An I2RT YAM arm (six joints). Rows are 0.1 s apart.
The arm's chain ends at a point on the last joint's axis. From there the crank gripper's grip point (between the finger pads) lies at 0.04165 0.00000 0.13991 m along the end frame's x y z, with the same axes.
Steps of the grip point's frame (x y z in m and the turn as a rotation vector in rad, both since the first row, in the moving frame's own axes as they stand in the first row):
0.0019, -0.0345, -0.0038, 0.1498, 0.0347, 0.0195
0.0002, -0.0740, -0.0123, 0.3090, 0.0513, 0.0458
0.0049, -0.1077, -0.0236, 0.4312, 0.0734, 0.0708
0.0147, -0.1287, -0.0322, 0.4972, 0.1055, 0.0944
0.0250, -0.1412, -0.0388, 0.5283, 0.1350, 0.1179
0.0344, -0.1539, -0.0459, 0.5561, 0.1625, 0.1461
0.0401, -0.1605, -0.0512, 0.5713, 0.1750, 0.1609
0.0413, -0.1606, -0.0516, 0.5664, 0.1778, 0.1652
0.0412, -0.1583, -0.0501, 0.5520, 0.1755, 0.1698
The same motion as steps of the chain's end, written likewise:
-0.0031, -0.0146, -0.0008, 0.1498, 0.0347, 0.0195
-0.0077, -0.0339, -0.0037, 0.3090, 0.0513, 0.0458
-0.0069, -0.0532, -0.0081, 0.4312, 0.0734, 0.0708
-0.0022, -0.0677, -0.0113, 0.4972, 0.1055, 0.0944
0.0035, -0.0783, -0.0145, 0.5283, 0.1350, 0.1179
0.0084, -0.0898, -0.0184, 0.5561, 0.1625, 0.1461
0.0121, -0.0958, -0.0220, 0.5713, 0.1750, 0.1609
0.0128, -0.0968, -0.0227, 0.5664, 0.1778, 0.1652
0.0130, -0.0963, -0.0224, 0.5520, 0.1755, 0.1698

